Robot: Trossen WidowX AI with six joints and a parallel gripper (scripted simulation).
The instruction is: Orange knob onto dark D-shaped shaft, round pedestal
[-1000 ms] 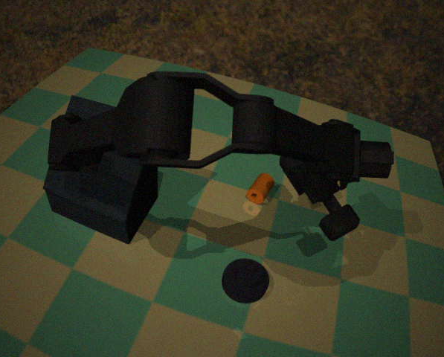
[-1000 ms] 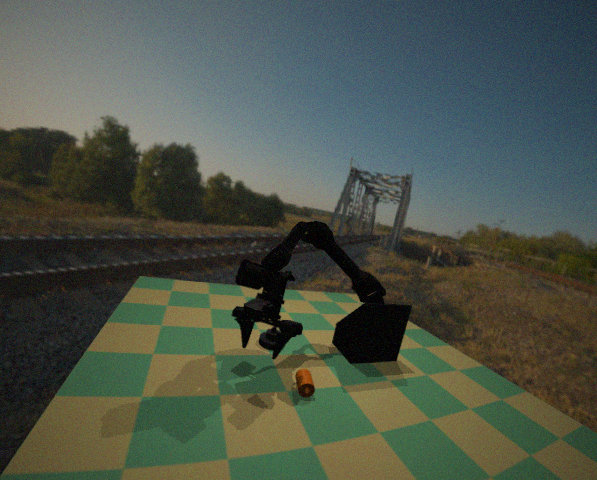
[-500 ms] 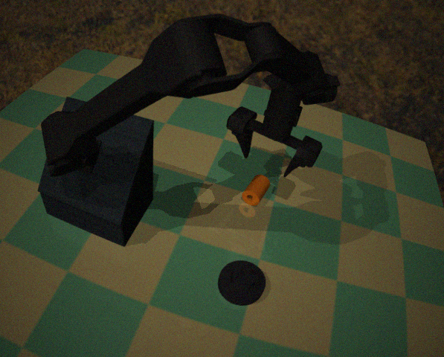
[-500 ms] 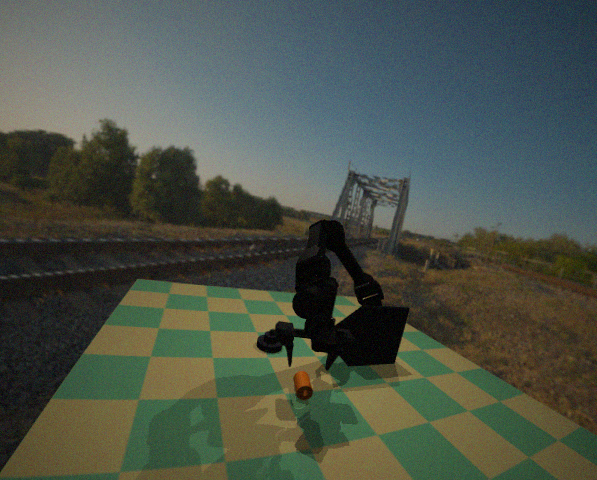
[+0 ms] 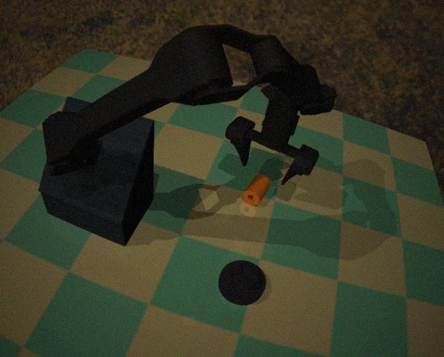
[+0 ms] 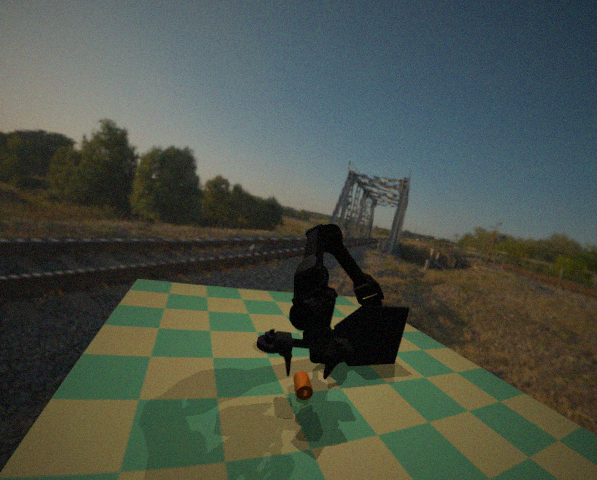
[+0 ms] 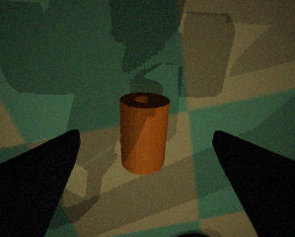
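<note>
My gripper tip is now 3 cm above the orange knob and 2 cm to the left of it. Also, from my gripper tip: dark round pedestal 24 cm to the right, 3 cm ahead, 2 cm below.
</note>
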